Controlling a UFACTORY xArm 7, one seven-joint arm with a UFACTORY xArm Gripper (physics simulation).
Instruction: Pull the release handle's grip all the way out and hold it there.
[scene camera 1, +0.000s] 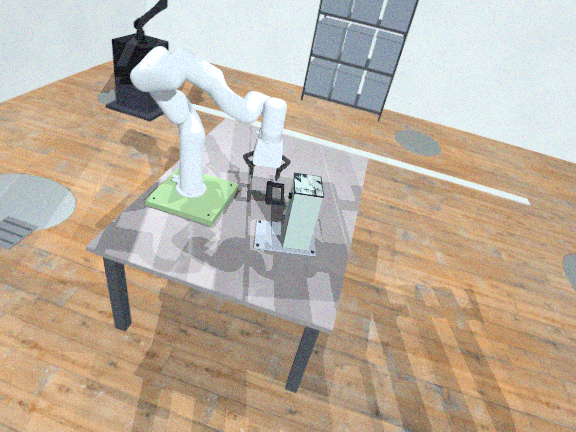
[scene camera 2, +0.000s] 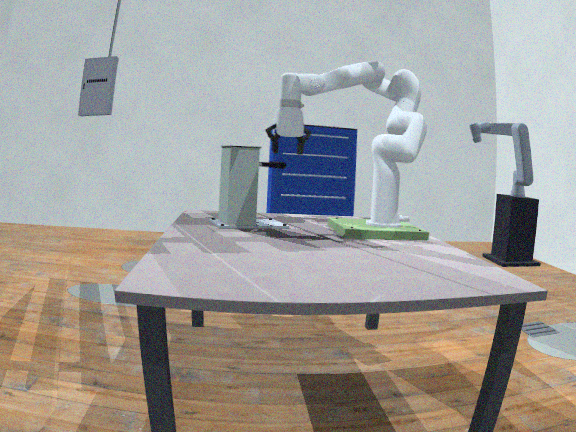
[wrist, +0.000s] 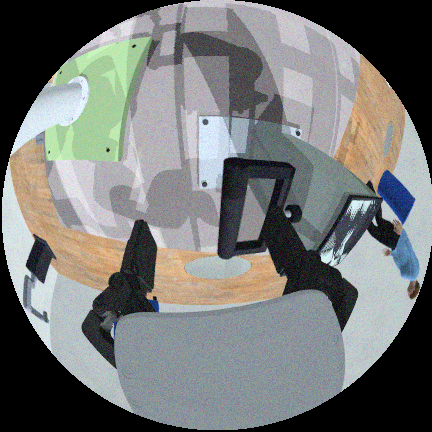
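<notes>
The release handle's black rectangular grip (scene camera 1: 269, 192) (scene camera 2: 276, 165) (wrist: 231, 210) stands out sideways on a short rod from a tall grey-green housing (scene camera 1: 302, 220) (scene camera 2: 239, 185) (wrist: 330, 175). A dark round collar (wrist: 292, 213) sits where the rod meets the housing. My gripper (scene camera 1: 264, 175) (scene camera 2: 288, 151) (wrist: 208, 227) is open and empty, pointing down. In the scene camera 2 view its fingertips are a little above the grip and shifted toward the arm's base. In the wrist view one finger covers part of the grip's far bar; the other finger is well to the left.
The housing stands on a light bolted plate (scene camera 2: 272, 223) (wrist: 212, 150) on the table (scene camera 1: 285, 295) (scene camera 2: 320, 270). The arm's green base (scene camera 1: 215, 207) (scene camera 2: 380, 231) (wrist: 95, 125) is beside it. Beyond the table are a blue cabinet (scene camera 2: 315, 185) and a black pedestal (scene camera 1: 132, 75) (scene camera 2: 515, 225) with another arm.
</notes>
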